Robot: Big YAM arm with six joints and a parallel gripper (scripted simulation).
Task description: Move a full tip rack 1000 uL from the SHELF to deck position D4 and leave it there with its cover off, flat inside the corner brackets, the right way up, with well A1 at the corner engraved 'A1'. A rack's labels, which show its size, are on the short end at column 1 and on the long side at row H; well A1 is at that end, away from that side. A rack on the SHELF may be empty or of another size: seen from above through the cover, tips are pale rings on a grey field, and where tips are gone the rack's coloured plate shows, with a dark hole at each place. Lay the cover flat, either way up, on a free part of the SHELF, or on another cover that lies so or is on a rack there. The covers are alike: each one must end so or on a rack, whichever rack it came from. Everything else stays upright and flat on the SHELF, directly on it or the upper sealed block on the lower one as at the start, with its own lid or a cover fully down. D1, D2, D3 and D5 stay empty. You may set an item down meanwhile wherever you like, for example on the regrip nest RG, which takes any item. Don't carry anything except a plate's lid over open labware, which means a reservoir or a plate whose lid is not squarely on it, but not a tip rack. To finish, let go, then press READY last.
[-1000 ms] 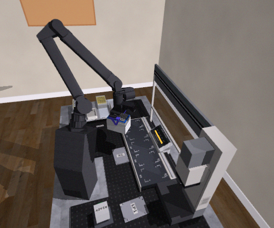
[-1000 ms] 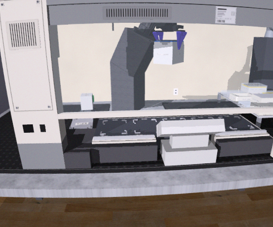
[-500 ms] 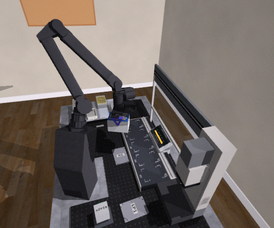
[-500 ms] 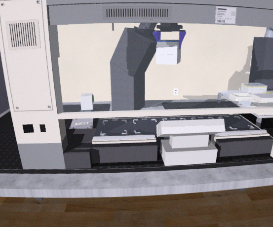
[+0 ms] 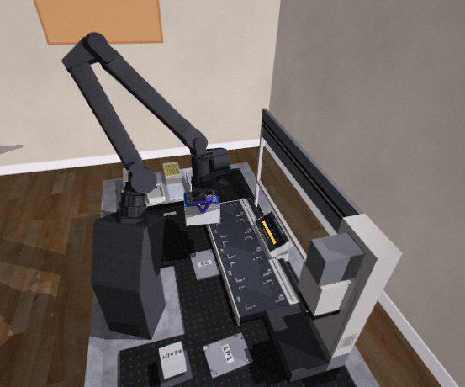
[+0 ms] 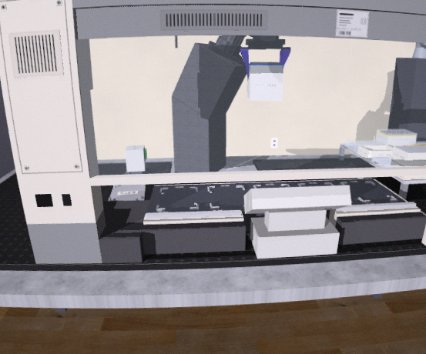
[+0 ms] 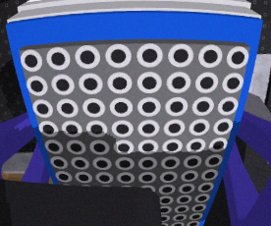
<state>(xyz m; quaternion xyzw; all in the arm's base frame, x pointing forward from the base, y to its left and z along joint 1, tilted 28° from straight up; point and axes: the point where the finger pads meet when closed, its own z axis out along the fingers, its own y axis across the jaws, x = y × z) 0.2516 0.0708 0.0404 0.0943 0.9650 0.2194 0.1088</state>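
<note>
My gripper is now 1 cm short of the tip rack. Round my hand: shelf label (10 cm behind, 38 cm to the left, 35 cm below); then ready block (19 cm behind, 36 cm to the right, 27 cm below); then regrip nest RG (35 cm below).
</note>
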